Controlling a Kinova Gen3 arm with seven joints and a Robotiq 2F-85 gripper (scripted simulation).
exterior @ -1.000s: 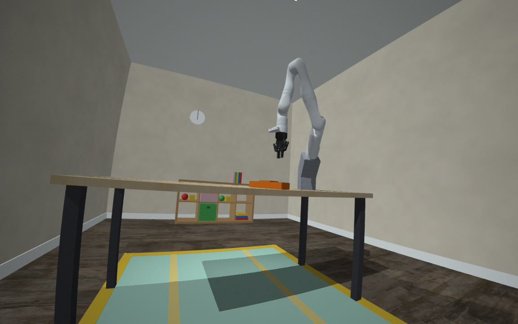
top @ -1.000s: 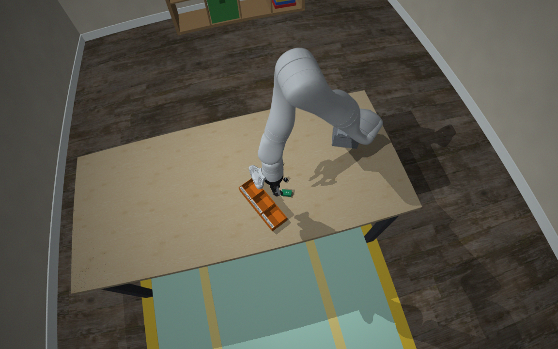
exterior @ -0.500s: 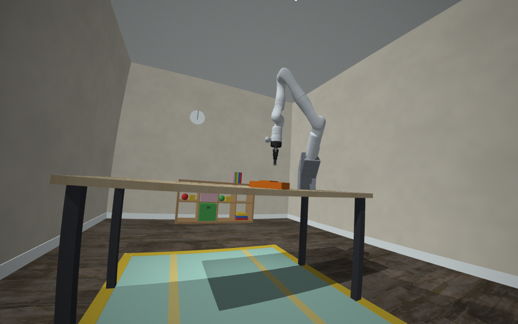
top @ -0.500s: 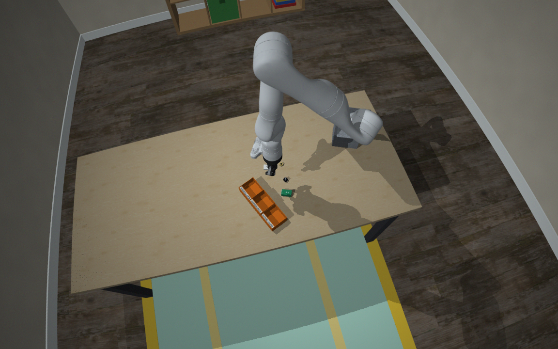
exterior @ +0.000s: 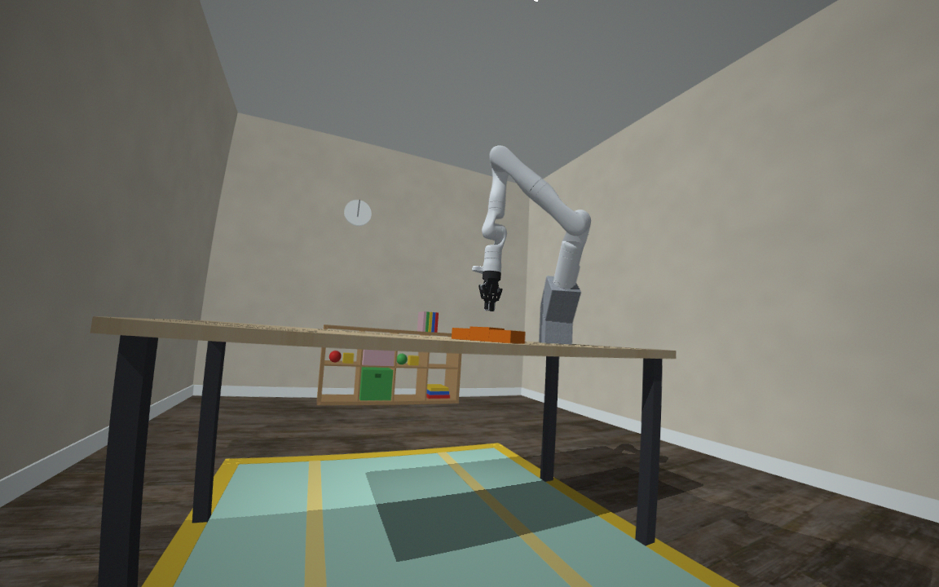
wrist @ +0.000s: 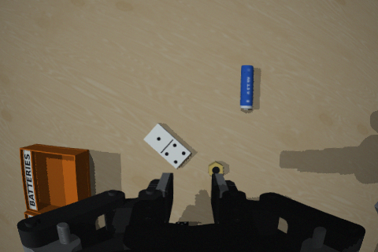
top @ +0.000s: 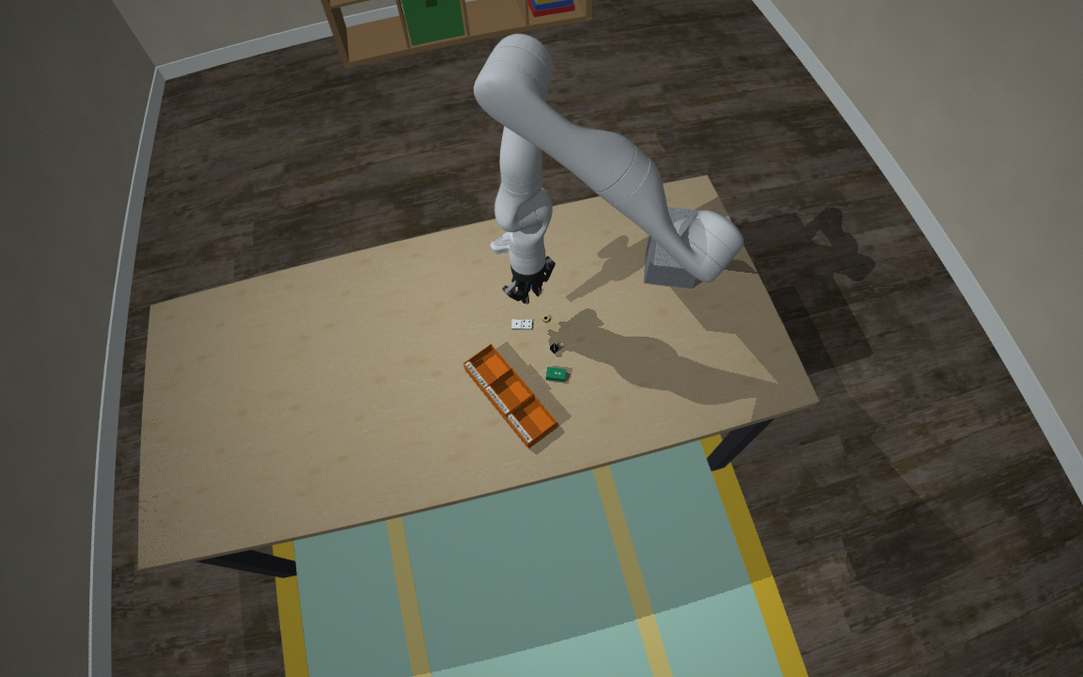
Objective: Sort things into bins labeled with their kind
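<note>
Right now the blue cylinder is 20 mm behind my hand, 100 mm to the right of it and 130 mm below it. Also, from my hand: brass hex nut 30 mm behind, 130 mm below; then white domino 30 mm ahead, 130 mm below; then black die 30 mm behind, 90 mm to the left, 130 mm below.
</note>
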